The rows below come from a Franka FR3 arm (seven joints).
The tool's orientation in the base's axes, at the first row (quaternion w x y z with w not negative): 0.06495, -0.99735, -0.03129, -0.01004
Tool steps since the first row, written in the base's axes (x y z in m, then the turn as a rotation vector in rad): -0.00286, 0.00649, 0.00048, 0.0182, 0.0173, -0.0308; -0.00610, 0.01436, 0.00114, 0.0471, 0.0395, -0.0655; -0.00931, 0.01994, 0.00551, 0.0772, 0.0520, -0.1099; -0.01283, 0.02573, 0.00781, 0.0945, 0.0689, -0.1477; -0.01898, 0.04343, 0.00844, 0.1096, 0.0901, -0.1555; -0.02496, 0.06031, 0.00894, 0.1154, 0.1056, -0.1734; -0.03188, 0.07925, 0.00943, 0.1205, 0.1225, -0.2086; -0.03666, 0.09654, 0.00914, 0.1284, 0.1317, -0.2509
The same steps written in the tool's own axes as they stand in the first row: -0.00245, -0.00667, 0.00032, 0.0185, -0.0120, 0.0331; -0.00518, -0.01475, 0.00064, 0.0478, -0.0276, 0.0708; -0.00794, -0.02104, -0.00302, 0.0776, -0.0324, 0.1170; -0.01104, -0.02729, -0.00460, 0.0949, -0.0431, 0.1569; -0.01608, -0.04528, -0.00302, 0.1111, -0.0621, 0.1676; -0.02101, -0.06243, -0.00141, 0.1174, -0.0748, 0.1875; -0.02674, -0.08167, 0.00046, 0.1227, -0.0867, 0.2247; -0.03046, -0.09905, 0.00292, 0.1301, -0.0898, 0.2679
